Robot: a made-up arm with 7 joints.
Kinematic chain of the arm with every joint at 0, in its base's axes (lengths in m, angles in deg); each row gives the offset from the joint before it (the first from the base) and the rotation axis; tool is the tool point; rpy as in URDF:
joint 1: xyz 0 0 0 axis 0.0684 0.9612 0.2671
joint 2: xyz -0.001 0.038 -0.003 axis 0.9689 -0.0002 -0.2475
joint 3: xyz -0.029 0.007 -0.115 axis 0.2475 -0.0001 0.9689
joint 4: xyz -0.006 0 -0.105 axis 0.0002 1 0
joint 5: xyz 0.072 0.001 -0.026 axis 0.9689 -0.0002 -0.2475
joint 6: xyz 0.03 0 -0.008 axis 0.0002 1 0
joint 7: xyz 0.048 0 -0.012 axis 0.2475 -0.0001 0.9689
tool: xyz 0 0 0 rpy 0 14.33 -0.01
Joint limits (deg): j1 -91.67..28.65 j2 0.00..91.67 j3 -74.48..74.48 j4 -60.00..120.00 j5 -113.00..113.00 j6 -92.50..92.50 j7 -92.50..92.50
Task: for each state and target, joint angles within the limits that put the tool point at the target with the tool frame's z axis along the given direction. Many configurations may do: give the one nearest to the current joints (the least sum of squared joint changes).
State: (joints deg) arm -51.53 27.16 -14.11 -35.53 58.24 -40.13 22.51
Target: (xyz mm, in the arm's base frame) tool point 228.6 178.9 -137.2 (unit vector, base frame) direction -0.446 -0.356 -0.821
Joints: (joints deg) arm -28.57 53.76 -9.87 3.76 97.25 -24.55 22.51
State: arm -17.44 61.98 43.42 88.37 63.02 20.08 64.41
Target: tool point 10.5 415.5 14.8 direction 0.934 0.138 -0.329
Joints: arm -4.86 90.59 49.71 91.28 59.40 8.53 64.41
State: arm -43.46 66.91 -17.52 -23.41 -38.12 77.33 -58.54
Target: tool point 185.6 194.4 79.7 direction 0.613 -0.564 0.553
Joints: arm -70.92 91.48 -12.56 -18.12 -74.75 92.50 -58.54
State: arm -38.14 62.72 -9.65 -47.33 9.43 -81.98 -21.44
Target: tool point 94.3 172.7 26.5 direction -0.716 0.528 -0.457
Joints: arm -18.35 79.41 21.16 -29.86 -14.35 -92.50 -21.44
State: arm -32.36 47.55 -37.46 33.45 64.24 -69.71 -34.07
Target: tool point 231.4 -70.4 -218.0 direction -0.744 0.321 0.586
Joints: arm -59.88 1.09 -39.30 75.56 53.39 -90.78 -34.06
